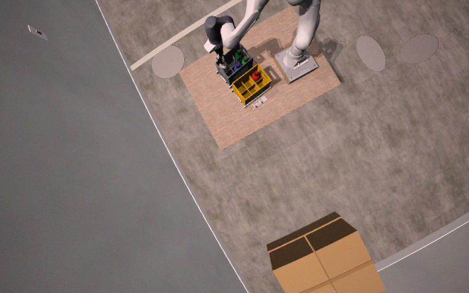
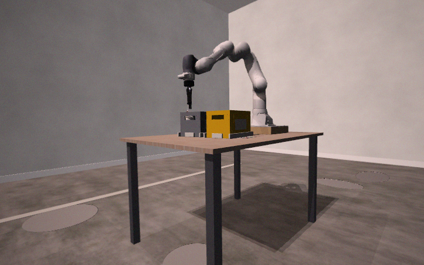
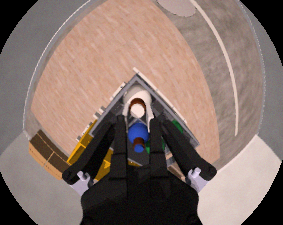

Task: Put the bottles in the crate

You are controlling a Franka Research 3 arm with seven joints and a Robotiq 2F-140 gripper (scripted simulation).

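The white bottle is 80 mm below my hand. Also, from my hand: blue bottle: 110 mm behind, 60 mm to the left, 110 mm below; red bottle: 240 mm behind, 180 mm to the left, 110 mm below; grey crate: 100 mm behind, 10 mm to the left, 120 mm below.
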